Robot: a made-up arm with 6 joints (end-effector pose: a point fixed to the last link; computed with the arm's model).
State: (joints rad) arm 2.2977 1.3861 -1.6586 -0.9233 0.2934 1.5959
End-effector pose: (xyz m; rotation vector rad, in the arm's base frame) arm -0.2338 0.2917 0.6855 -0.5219 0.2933 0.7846
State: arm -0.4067 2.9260 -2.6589 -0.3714 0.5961 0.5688
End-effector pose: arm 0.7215 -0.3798 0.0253 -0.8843 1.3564 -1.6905
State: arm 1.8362 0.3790 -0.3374 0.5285 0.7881 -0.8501
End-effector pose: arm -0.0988 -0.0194 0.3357 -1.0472 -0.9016 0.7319
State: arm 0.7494 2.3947 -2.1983 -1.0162 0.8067 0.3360
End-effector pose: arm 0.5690 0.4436 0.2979 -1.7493 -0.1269 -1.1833
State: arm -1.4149 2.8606 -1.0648 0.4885 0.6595 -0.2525
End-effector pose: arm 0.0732 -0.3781 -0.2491 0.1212 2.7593 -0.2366
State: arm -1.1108 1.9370 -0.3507 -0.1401 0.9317 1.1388
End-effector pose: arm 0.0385 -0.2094 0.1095 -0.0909 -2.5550 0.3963
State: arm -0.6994 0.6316 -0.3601 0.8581 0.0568 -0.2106
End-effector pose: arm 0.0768 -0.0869 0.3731 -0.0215 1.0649 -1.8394
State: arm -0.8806 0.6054 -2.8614 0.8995 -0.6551 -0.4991
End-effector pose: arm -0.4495 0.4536 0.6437 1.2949 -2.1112 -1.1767
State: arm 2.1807 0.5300 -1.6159 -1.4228 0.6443 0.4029
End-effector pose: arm 0.1407 -0.1639 0.7696 0.0352 -0.4122 -0.5482
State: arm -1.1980 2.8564 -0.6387 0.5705 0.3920 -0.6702
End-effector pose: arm 0.0985 -0.2176 -0.2059 -0.4543 2.5959 0.0588
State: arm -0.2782 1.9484 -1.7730 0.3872 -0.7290 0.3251
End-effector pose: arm 0.5775 -0.2170 0.5144 0.3601 0.2243 -1.7152
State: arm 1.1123 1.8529 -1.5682 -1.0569 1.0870 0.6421
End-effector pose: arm 0.2893 0.4309 0.4238 -1.7628 -0.0432 -1.1274
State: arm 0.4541 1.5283 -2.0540 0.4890 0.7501 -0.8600
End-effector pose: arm 0.2995 0.2034 0.7525 -0.9800 -0.4096 -0.8029
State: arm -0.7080 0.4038 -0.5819 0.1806 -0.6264 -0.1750
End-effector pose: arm -0.0233 -0.0231 0.5250 -0.1361 -0.3633 -2.4321
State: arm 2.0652 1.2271 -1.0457 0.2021 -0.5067 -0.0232
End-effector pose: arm -0.1901 0.2699 0.5650 -0.2182 -0.1534 0.4694
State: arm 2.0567 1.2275 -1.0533 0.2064 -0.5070 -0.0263
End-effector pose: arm -0.1874 0.2713 0.5681 -0.2123 -0.1490 0.4593
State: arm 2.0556 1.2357 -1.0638 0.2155 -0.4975 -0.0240
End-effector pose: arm -0.1887 0.2750 0.5687 -0.2216 -0.1398 0.4620
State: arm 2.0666 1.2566 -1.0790 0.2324 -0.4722 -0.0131
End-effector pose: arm -0.1965 0.2823 0.5654 -0.2560 -0.1230 0.4851
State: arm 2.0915 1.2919 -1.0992 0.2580 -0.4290 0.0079
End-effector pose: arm -0.2124 0.2932 0.5569 -0.3195 -0.0980 0.5313
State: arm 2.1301 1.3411 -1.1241 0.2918 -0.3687 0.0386
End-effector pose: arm -0.2369 0.3058 0.5427 -0.4123 -0.0662 0.5981
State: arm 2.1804 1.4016 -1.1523 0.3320 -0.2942 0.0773
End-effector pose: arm -0.2695 0.3174 0.5224 -0.5314 -0.0311 0.6796
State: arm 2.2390 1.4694 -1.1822 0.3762 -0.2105 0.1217
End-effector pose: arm -0.3083 0.3248 0.4970 -0.6705 0.0039 0.7673
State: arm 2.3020 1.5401 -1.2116 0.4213 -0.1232 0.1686
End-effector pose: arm -0.3502 0.3259 0.4677 -0.8215 0.0344 0.8523
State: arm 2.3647 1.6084 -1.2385 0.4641 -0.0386 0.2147
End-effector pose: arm -0.3912 0.3203 0.4371 -0.9736 0.0578 0.9267
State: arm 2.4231 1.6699 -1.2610 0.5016 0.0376 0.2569
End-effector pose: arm -0.4279 0.3091 0.4078 -1.1159 0.0724 0.9858
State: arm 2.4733 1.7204 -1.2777 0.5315 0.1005 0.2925
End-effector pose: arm -0.4575 0.2952 0.3824 -1.2376 0.0788 1.0282
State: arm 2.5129 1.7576 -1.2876 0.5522 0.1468 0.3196
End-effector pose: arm -0.4788 0.2814 0.3624 -1.3311 0.0783 1.0554
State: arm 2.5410 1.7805 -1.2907 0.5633 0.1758 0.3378
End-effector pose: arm -0.4921 0.2700 0.3488 -1.3932 0.0731 1.0710
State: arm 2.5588 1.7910 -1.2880 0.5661 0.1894 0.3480
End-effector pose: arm -0.4988 0.2619 0.3409 -1.4266 0.0650 1.0787
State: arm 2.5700 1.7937 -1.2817 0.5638 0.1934 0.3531
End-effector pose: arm -0.5015 0.2561 0.3367 -1.4420 0.0556 1.0824
